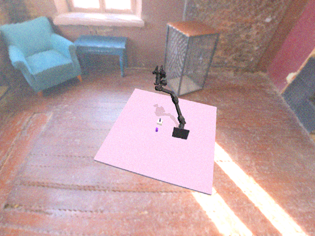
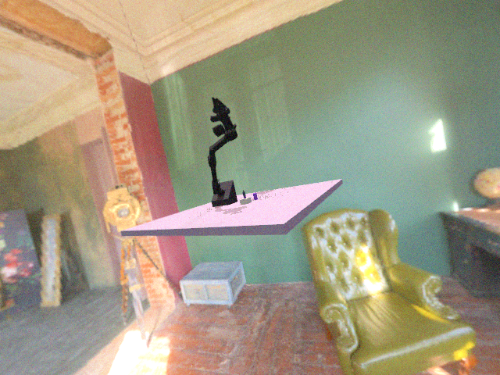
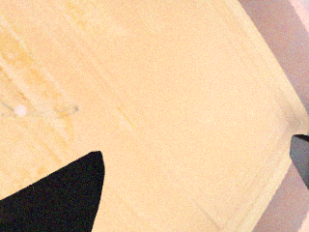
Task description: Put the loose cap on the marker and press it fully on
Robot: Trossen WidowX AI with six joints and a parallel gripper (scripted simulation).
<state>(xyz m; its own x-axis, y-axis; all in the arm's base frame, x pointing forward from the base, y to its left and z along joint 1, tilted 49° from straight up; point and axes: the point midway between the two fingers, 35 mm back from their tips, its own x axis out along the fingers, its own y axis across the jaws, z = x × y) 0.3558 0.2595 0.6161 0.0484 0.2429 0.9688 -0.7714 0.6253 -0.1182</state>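
My gripper tip is 670 mm above the purple cap, 380 mm to the right of it and 120 mm past it. Also, from my gripper tip: pale holder block (670 mm below, 250 mm to the left, 120 mm behind).
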